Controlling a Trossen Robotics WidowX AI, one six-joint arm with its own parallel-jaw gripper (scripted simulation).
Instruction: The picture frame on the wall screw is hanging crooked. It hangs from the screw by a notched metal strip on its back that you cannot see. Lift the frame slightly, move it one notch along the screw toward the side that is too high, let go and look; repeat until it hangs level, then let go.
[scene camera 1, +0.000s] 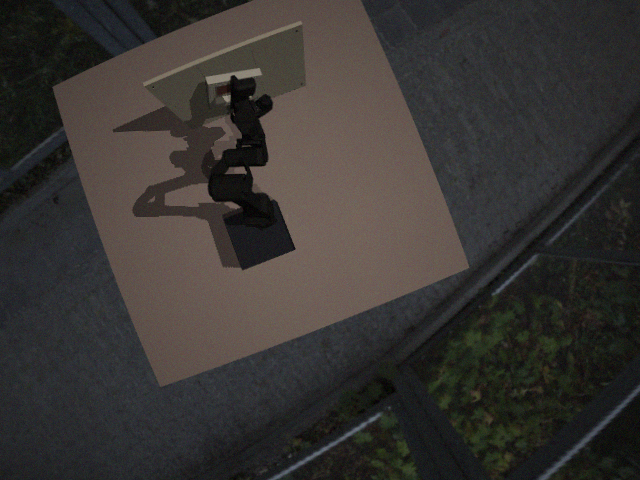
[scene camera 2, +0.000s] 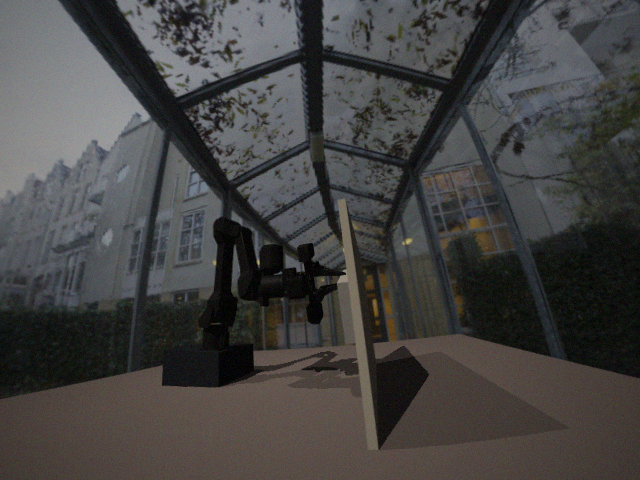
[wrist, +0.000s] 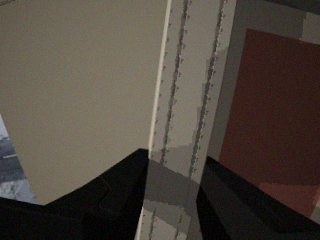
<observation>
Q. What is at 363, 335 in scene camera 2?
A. A wall panel.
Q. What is the gripper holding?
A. A picture frame.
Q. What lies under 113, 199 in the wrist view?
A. The gripper.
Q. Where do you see a wall panel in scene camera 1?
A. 279, 54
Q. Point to a picture frame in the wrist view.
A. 232, 87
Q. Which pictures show the picture frame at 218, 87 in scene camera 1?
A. Scene camera 1, scene camera 2 and the wrist view: all of them.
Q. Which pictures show the gripper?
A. Scene camera 1, scene camera 2 and the wrist view: all of them.
</observation>
